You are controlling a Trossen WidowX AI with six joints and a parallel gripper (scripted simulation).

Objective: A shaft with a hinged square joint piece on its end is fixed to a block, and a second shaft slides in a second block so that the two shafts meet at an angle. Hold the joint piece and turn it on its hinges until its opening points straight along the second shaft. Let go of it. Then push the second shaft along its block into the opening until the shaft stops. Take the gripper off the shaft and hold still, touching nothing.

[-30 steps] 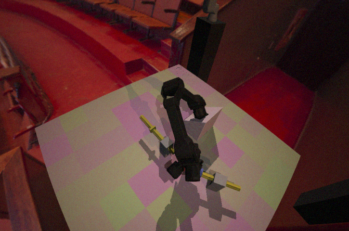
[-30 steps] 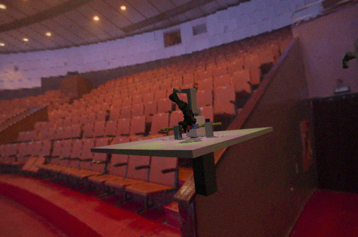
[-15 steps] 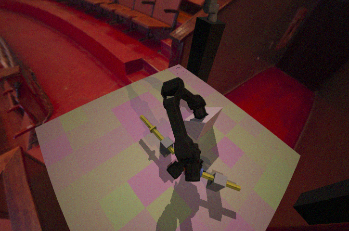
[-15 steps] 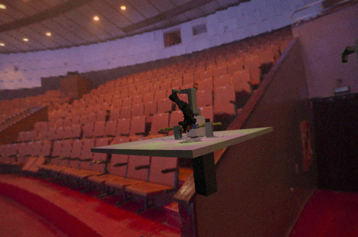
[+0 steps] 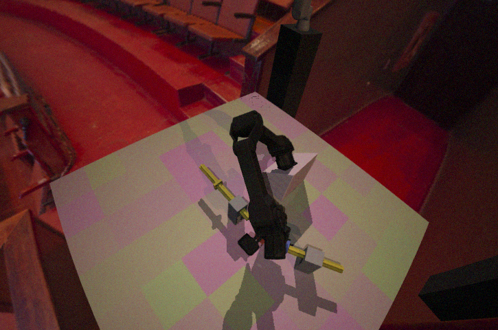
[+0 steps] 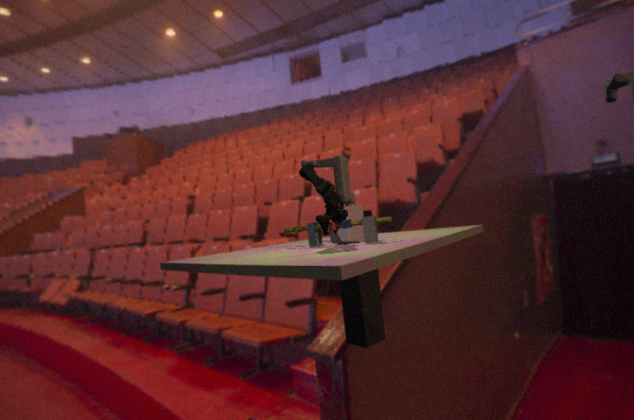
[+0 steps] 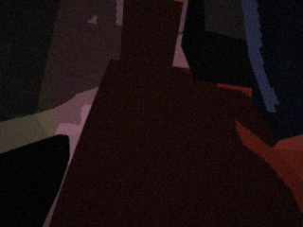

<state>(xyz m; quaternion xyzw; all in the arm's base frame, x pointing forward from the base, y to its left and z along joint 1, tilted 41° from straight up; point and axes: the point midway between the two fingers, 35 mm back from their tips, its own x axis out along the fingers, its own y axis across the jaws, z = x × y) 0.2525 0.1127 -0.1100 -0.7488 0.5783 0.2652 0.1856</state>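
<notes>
Now: gripper tip 1 cm past the red square joint piece, 3 cm to the right of it and 4 cm below it.
</notes>
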